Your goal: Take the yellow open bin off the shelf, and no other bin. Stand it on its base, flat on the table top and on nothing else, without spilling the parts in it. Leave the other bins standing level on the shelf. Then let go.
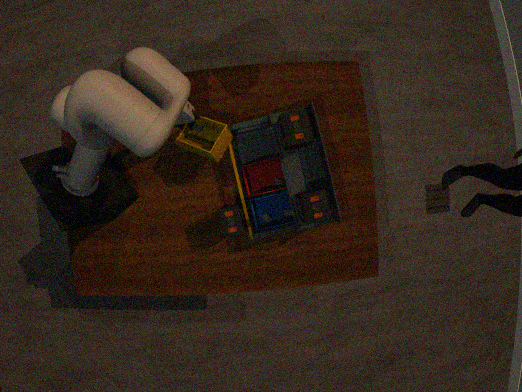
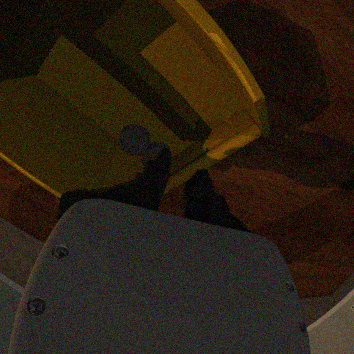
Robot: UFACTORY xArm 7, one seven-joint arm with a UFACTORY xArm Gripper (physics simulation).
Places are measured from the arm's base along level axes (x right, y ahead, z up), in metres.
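Pixels of known places: gripper, fingertip midpoint: point(image 1: 187, 126) point(image 2: 177, 168); arm's base at its link origin: point(image 1: 80, 179).
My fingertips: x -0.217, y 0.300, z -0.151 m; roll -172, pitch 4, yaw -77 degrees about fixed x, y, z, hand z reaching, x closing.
Note:
For each thing: its top centre in the pictures, then the offset to it from my fingertips. "spot": a spot on its surface instead. Level surfaces: height alone.
- table top at its surface level: dz -0.048 m
- shelf at a spot on its surface: point(image 1: 240, 185) spot: dy +0.206, dx +0.180, dz +0.017 m
- red bin at its top centre: point(image 1: 270, 175) dy +0.297, dx +0.139, dz +0.033 m
- blue bin at its top centre: point(image 1: 278, 209) dy +0.335, dx +0.244, dz +0.033 m
- similar dark block at its top centre: point(image 1: 230, 221) dy +0.192, dx +0.293, dz +0.084 m
The yellow open bin point(image 1: 209, 134) point(image 2: 185, 75) hangs in the air left of the shelf's upper left corner, its shadow apart from it on the table top point(image 1: 150, 250). My gripper point(image 1: 193, 119) point(image 2: 177, 168) is shut on the bin's wall, one finger inside and one outside. Two dark round parts point(image 2: 135, 139) lie in the bin close to the inner finger. The bin looks somewhat tilted; how much I cannot tell. The shelf point(image 1: 240, 185) has a yellow front edge. A red bin point(image 1: 264, 176) and a blue bin point(image 1: 272, 209) stand side by side in it.
Dark blocks with orange marks stand at the shelf's back corners, one at the upper right point(image 1: 296, 131) and one at the lower right point(image 1: 314, 206). A similar dark block point(image 1: 230, 221) is just left of the shelf's front edge. Dark legs and a small box point(image 1: 437, 198) are beyond the table's right edge.

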